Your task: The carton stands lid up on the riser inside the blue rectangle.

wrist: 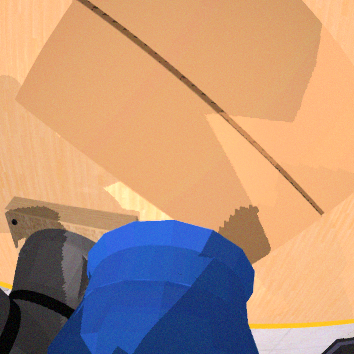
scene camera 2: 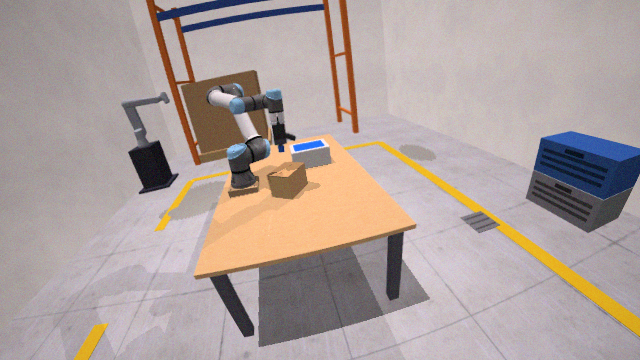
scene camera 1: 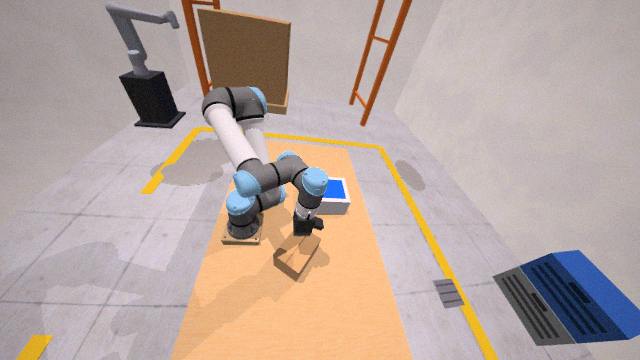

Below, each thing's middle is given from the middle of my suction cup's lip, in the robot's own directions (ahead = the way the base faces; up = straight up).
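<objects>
The brown carton (scene camera 1: 293, 255) is 20 mm to the right of my suction cup and 170 mm below it. I also see the white riser (scene camera 2: 314, 153), which is 340 mm to the left of my suction cup, 190 mm ahead of it and 180 mm below it.
</objects>
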